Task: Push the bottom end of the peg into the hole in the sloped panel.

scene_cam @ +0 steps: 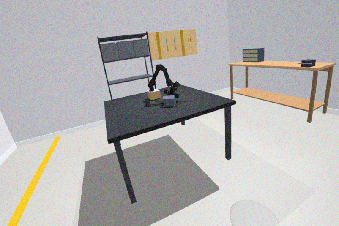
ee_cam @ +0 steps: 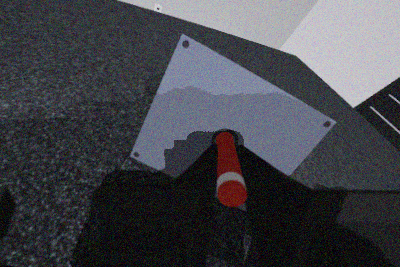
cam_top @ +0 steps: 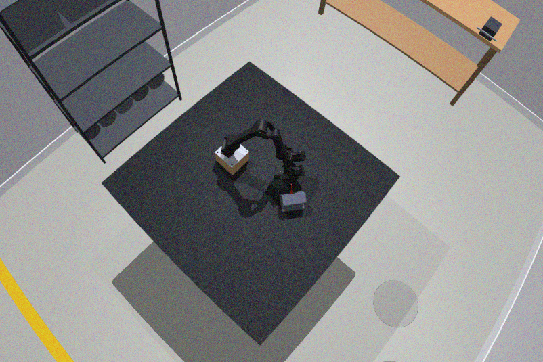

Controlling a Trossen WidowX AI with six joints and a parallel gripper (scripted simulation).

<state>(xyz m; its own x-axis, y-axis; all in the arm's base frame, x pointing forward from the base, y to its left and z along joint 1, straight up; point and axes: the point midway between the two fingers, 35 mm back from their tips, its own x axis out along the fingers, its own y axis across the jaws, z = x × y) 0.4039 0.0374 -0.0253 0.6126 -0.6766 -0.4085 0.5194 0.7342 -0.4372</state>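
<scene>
The red peg lies 1 cm behind my gripper tip, 1 cm to the left of it and 1 cm above it. The rest, counted from my gripper tip: grey sloped panel: 3 cm ahead, 3 cm to the right, 2 cm below.
</scene>
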